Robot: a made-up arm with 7 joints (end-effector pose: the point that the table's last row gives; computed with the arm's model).
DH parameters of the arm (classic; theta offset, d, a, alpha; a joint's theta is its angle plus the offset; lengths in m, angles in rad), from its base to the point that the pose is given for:
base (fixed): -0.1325 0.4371 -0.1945 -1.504
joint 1: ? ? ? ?
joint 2: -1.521 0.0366 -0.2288 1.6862
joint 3: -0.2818 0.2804 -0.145 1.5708
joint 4: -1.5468 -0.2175 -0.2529 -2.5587
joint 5: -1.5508 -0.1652 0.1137 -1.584
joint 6: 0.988 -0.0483 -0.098 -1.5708
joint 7: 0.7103 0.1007 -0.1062 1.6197
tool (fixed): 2.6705 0.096 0 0
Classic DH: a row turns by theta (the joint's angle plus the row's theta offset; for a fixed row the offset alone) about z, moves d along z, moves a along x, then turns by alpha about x.
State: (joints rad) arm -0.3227 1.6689 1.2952 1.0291 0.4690 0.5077 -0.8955
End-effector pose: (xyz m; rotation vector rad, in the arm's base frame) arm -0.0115 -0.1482 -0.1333 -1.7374 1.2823 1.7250
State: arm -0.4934 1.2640 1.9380 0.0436 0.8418 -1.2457 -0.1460
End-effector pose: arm 0.2175 -0.1117 0.2524 -1.5191 -0.1913 -0.7118
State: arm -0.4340 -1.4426 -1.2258 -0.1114 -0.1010 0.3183 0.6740
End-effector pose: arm -0.2035 0.8723 0.5181 0.5779 -0.3718 -2.3792
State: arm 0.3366 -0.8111 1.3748 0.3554 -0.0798 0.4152 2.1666
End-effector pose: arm 0.2827 0.9212 0.1982 -2.1941 1.1291 -0.2436
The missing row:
joint 1: -1.4642 0.3068 -0.0245 1.4151
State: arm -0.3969 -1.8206 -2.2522 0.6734 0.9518 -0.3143 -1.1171
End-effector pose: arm -0.0429 0.8732 0.3246 1.8019 1.4974 -0.0764
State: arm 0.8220 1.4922 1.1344 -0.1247 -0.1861 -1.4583 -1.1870
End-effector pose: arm -0.4451 -0.1588 -0.0569 -1.5151 1.3601 0.7686
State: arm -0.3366 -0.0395 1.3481 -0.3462 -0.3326 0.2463 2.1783
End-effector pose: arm 0.2401 0.6159 -0.1419 -2.9082 1.0487 -0.4946
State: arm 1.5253 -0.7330 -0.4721 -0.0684 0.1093 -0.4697 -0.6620
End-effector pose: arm -0.2728 0.9855 0.7179 1.5601 -0.3483 1.7125
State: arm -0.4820 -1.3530 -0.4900 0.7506 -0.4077 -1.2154 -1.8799
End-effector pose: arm -0.5508 0.9377 0.8146 -0.0089 -1.9570 1.4294
